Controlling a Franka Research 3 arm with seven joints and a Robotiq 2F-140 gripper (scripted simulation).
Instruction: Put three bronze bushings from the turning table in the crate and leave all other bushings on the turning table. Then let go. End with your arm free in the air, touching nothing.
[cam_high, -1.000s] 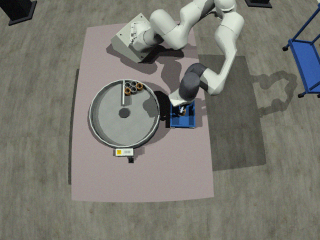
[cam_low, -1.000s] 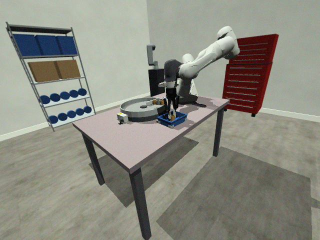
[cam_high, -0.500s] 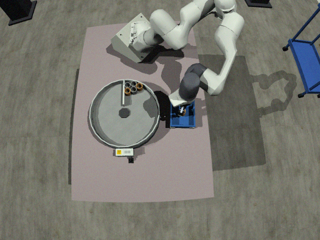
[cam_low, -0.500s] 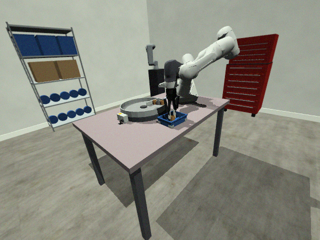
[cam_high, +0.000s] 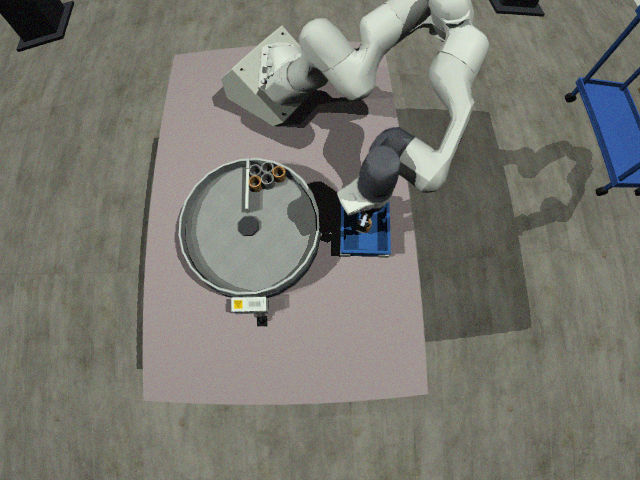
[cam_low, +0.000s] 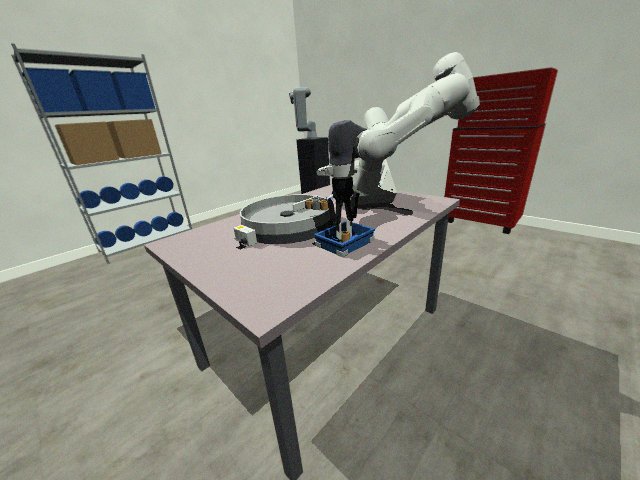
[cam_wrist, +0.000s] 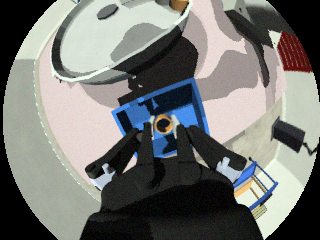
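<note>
Right now my hand is 3 cm above the blue crate. Round my hand: turning table: 3 cm behind, 34 cm to the right.
</note>
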